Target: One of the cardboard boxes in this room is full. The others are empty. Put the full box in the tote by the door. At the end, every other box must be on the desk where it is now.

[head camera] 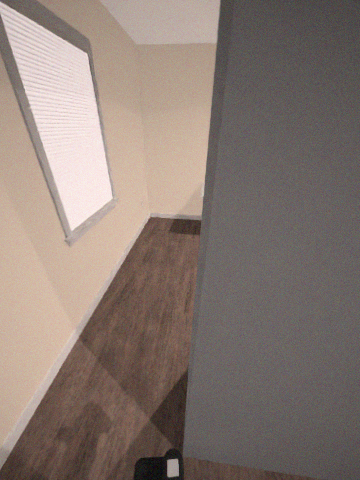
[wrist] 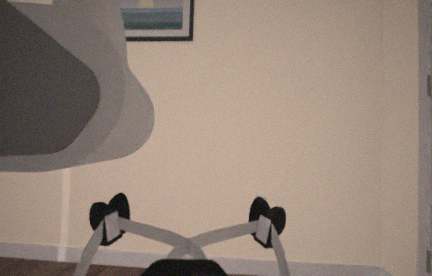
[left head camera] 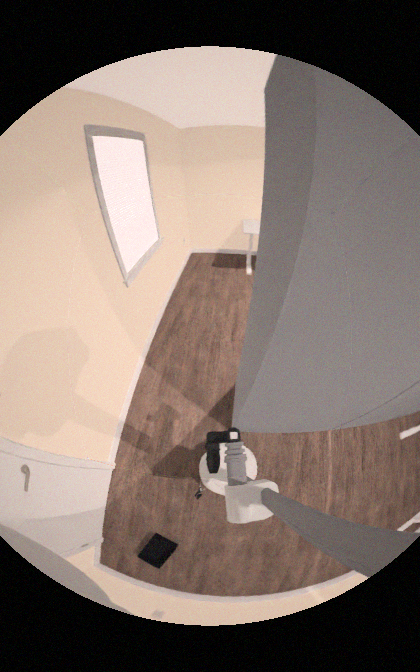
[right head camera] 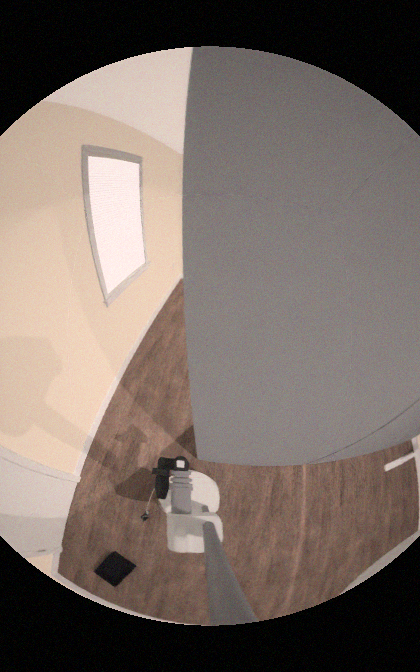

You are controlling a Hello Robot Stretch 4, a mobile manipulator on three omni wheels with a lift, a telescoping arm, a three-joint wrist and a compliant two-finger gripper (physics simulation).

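Places are measured from the robot's base along level axes (x right, y ahead, z up), in centimetres.
Pixels of known places: gripper, fingertip midpoint: (wrist: 190, 211).
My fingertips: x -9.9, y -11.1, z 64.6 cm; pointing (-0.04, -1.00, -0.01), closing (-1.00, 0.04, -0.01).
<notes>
Behind a point stands the place of what it marks.
My gripper (wrist: 190, 211) {x -9.9, y -11.1, z 64.6 cm} is open in the wrist view, its two dark fingertips wide apart with bare wall behind them. A black square thing (left head camera: 158, 550) (right head camera: 115, 569) lies on the floor near the door; it may be the tote, but its depth cannot be told. Part of a white table (left head camera: 251, 227), possibly the desk, shows at the far wall in the left head view, its rest hidden behind the grey partition. No cardboard box shows in these views.
A tall grey partition (head camera: 280, 240) {x 15.2, y 29.4, z 139.5 cm} (left head camera: 350, 280) (right head camera: 300, 280) stands close on the right. A window wall runs along the left, with a door (left head camera: 60, 492) at lower left. Brown floor (head camera: 150, 280) {x -19.4, y 169.4, z -2.7 cm} lies between wall and partition. A framed picture (wrist: 155, 19) {x 12.0, y -144.5, z 148.3 cm} hangs in the wrist view.
</notes>
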